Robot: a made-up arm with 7 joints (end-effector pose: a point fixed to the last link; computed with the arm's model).
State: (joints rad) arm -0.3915 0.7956 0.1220 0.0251 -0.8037 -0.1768 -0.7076
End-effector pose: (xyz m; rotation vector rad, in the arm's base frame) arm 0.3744 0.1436 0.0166 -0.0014 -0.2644 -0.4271
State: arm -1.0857 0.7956 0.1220 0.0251 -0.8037 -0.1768 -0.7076
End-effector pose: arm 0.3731 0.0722 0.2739 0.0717 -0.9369 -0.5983
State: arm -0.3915 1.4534 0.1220 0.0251 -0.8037 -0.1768 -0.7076
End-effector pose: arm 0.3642 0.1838 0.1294 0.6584 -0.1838 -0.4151
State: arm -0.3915 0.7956 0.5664 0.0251 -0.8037 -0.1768 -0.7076
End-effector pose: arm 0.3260 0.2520 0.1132 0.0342 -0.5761 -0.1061
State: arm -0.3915 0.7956 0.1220 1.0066 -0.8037 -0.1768 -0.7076
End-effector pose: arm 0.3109 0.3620 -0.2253 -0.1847 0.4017 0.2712
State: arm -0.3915 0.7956 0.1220 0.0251 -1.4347 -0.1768 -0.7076
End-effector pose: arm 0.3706 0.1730 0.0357 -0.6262 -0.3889 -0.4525
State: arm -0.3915 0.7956 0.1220 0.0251 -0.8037 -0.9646 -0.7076
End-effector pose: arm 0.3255 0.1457 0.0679 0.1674 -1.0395 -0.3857
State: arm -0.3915 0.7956 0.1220 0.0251 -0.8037 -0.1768 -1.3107
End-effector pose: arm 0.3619 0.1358 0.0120 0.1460 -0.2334 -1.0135
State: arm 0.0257 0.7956 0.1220 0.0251 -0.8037 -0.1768 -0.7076
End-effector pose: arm 0.2895 0.1863 -0.1153 -0.0438 0.1362 -0.3112
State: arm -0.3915 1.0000 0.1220 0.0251 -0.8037 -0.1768 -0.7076
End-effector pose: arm 0.3725 0.1640 0.0486 0.2039 -0.2414 -0.4267
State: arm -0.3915 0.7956 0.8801 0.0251 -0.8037 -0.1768 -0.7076
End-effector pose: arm 0.2567 0.3186 0.1633 0.0592 -0.7891 0.1273
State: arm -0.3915 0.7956 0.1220 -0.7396 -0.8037 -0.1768 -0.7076
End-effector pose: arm 0.2108 -0.0135 0.1495 0.1521 -0.7907 -0.9612
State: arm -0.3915 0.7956 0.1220 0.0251 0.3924 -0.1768 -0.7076
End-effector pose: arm 0.3867 0.1390 -0.0459 1.1670 0.0173 -0.3003
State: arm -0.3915 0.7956 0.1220 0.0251 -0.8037 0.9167 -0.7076
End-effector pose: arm 0.3573 0.1407 -0.0778 -0.2263 0.8143 -0.4090
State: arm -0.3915 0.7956 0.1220 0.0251 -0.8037 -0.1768 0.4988
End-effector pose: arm 0.3785 0.1729 0.0172 -0.2782 -0.2752 0.7515
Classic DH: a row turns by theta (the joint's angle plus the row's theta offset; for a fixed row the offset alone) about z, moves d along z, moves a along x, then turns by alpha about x. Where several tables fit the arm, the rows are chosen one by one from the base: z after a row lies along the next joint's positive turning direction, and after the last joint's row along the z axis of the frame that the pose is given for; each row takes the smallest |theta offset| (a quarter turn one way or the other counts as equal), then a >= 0, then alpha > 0; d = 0 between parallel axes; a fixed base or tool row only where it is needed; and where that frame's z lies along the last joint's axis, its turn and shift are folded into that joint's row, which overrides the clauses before.
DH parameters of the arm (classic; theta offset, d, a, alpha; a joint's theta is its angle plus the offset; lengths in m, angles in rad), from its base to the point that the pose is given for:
base (fixed): -0.071 0.1135 -0.0039 -1.3004
joint 1: -1.3111 0.0267 -0.0365 -1.5708
joint 2: 1.2915 0 0.008 1.5708
joint 3: -1.5708 -0.2304 0.0023 1.5708
joint 4: -1.5708 -0.004 0.0018 1.5708
joint 5: 0 0.257 -0.0179 -1.5708
joint 6: -1.5708 -0.028 0.0732 1.5708
joint 7: -0.6637 -0.1294 0.0211 -0.1178
tool (fixed): 0.949 0.1299 0 0

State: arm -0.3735 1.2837 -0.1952 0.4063 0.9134 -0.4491 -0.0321
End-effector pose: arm 0.3566 0.3018 -0.1165 2.0288 -0.0833 -0.3104
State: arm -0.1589 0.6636 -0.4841 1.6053 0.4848 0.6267 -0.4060
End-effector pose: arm -0.1024 0.3888 -0.3484 1.3606 2.4395 0.1912
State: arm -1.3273 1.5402 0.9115 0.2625 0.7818 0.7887 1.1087
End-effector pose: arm 0.0260 0.3649 0.4051 0.1546 0.7777 -2.8048
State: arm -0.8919 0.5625 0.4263 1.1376 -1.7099 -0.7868 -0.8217
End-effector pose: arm 0.4011 0.3468 -0.1193 -1.0139 -0.9182 0.6902
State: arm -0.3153 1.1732 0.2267 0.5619 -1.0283 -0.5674 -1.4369
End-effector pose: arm 0.3288 0.3507 0.0404 0.4309 -0.2431 -0.6194
